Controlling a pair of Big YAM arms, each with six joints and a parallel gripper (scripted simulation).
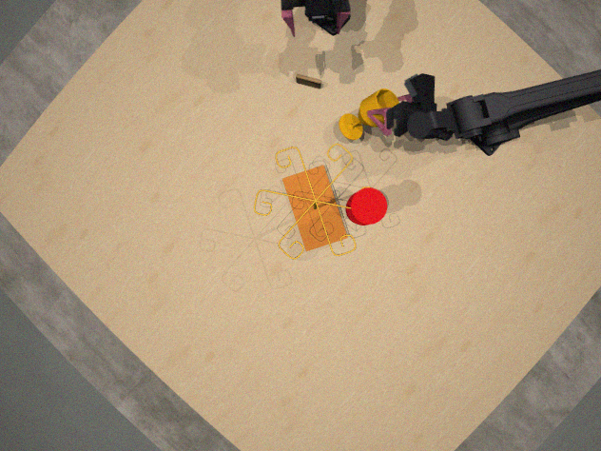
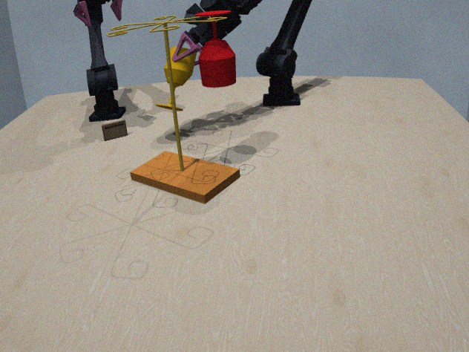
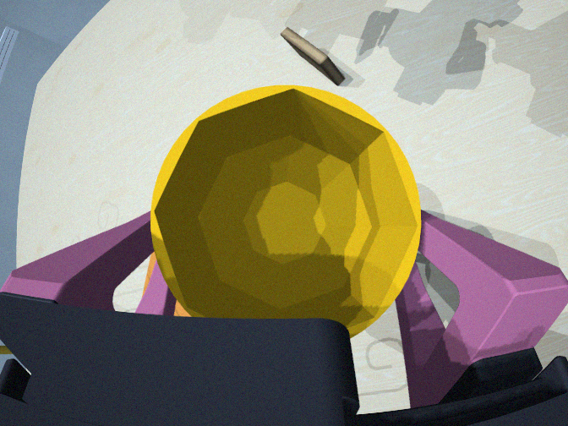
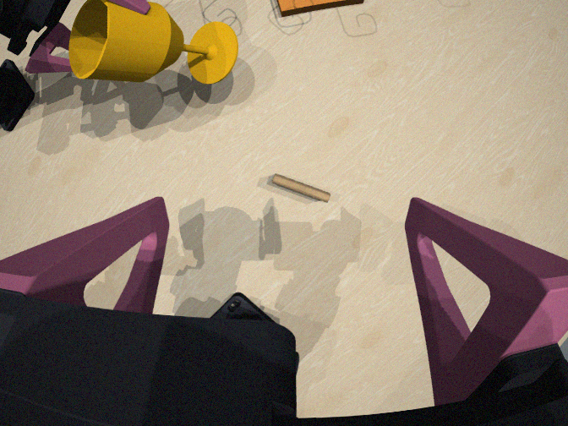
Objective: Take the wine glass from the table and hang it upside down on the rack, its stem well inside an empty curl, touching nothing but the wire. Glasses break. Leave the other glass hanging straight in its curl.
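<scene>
Right now my left hand is 3 cm short of the yellow wine glass, 2 cm to the left of it and 6 cm above it. Round my left hand: small brown block: 1 cm ahead, 22 cm to the right, 18 cm below; red glass: 23 cm ahead, 11 cm to the left, 9 cm above.
The yellow wine glass is 21 cm below my right hand, 19 cm to the left of it and 4 cm ahead of it. Round my right hand: small brown block 33 cm below, 1 cm to the right, 1 cm ahead; red glass 32 cm to the left, 24 cm ahead, 6 cm below.
</scene>
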